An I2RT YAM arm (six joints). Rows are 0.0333 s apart.
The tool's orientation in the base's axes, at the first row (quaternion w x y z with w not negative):
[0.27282 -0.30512 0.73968 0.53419]
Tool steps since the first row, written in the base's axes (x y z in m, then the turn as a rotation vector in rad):
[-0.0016 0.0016 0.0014 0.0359 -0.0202 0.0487]
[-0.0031 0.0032 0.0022 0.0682 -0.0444 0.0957]
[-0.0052 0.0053 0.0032 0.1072 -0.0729 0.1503]
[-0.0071 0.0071 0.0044 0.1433 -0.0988 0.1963]
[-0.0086 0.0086 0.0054 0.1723 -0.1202 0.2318]
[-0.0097 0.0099 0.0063 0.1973 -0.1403 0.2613]
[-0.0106 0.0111 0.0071 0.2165 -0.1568 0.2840]
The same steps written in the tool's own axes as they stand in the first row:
[-0.0002 0.0025 0.0010 -0.0562 -0.0012 -0.0302]
[-0.0001 0.0045 0.0022 -0.1081 -0.0018 -0.0640]
[0.0003 0.0071 0.0038 -0.1693 -0.0036 -0.1036]
[0.0004 0.0097 0.0050 -0.2227 -0.0080 -0.1385]
[0.0004 0.0118 0.0060 -0.2645 -0.0126 -0.1666]
[0.0003 0.0135 0.0070 -0.2994 -0.0177 -0.1922]
[0.0001 0.0150 0.0078 -0.3261 -0.0218 -0.2129]

